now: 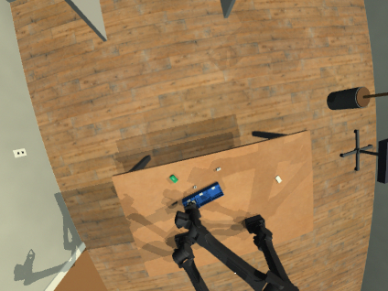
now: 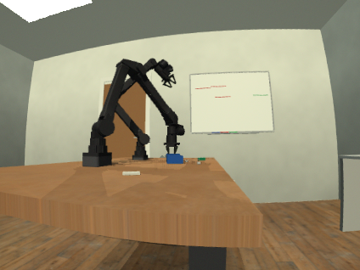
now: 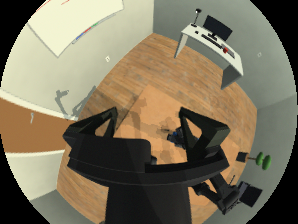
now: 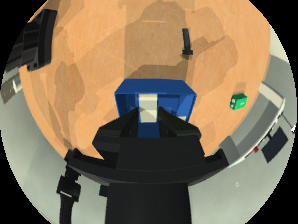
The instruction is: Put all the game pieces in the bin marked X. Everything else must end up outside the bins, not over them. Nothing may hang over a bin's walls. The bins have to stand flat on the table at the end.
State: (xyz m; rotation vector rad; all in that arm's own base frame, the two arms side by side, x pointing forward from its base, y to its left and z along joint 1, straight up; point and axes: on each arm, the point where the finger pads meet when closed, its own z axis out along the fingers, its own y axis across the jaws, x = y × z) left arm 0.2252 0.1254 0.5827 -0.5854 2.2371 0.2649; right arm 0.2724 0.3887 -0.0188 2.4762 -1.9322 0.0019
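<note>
Right now my right hand is 2 cm above the cream piece. The rest, counted from my right hand: thin dark object 2 cm ahead, 10 cm to the left, 2 cm below; blue bin 3 cm ahead, 8 cm to the right; green piece 18 cm ahead, 7 cm to the left, 2 cm below.
</note>
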